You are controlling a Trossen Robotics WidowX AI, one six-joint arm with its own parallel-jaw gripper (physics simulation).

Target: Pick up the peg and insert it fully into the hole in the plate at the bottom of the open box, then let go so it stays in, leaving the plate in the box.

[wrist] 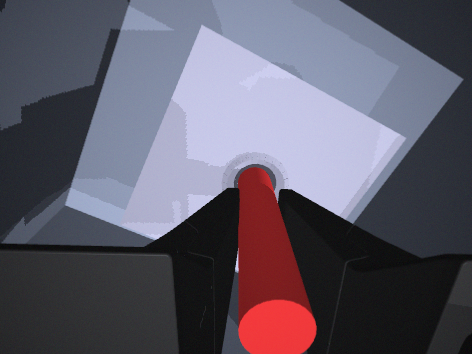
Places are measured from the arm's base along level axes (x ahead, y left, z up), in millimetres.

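Pixels of known places: gripper, fingertip midpoint: [258,201].
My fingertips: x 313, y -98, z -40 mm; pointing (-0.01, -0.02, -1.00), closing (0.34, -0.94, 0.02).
Observation:
Behind a point stands the place of what it marks.
A red round peg [267,240] @[z -6, x 320, y -94 mm] runs from the bottom of the wrist view up to the middle, its near end face large and bright. My gripper [258,201] @[z -40, x 313, y -98 mm] is shut on the peg, with one black finger on each side. The peg's far end overlaps the dark hole [273,179] @[z -72, x 311, y -109 mm] in the pale plate [280,115] @[z -64, x 339, y -98 mm]; a grey ring surrounds the hole. Whether the tip is inside the hole or above it, I cannot tell. The plate lies tilted in the view, at the bottom of the translucent open box [115,105] @[z -114, x 305, y -23 mm]. The fingers hide the plate's near part.
The box walls rise around the plate, with a corner at the far right and another at the lower left. Dark floor and blocky shadows show outside the box at the left and right.

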